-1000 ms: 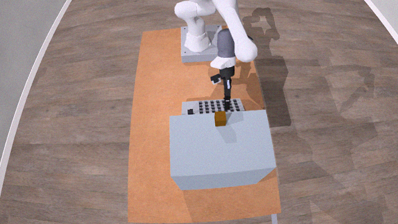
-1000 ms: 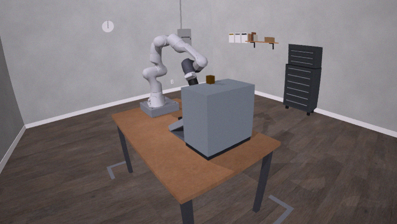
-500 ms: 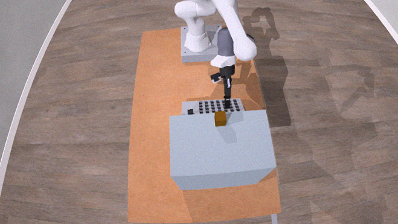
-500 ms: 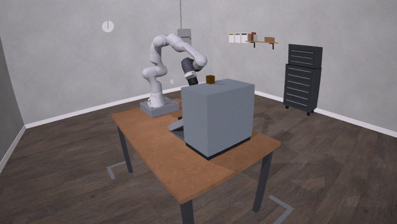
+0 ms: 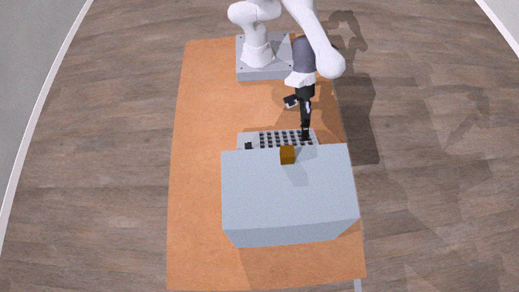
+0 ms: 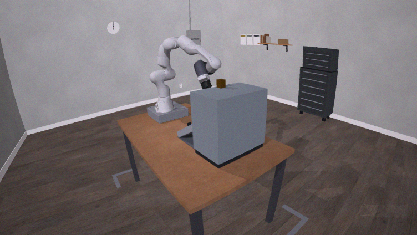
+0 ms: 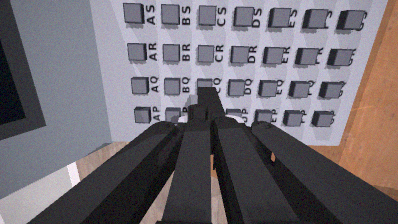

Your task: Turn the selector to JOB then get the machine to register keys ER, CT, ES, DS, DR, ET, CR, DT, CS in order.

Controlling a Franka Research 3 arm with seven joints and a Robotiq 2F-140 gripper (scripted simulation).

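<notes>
The key is 11 cm to the right of my hand, 9 cm below it and 2 cm behind it. Round my hand: selector knob 24 cm to the right, 7 cm below, 2 cm ahead; keypad 12 cm to the right, 11 cm below, 4 cm ahead.
</notes>
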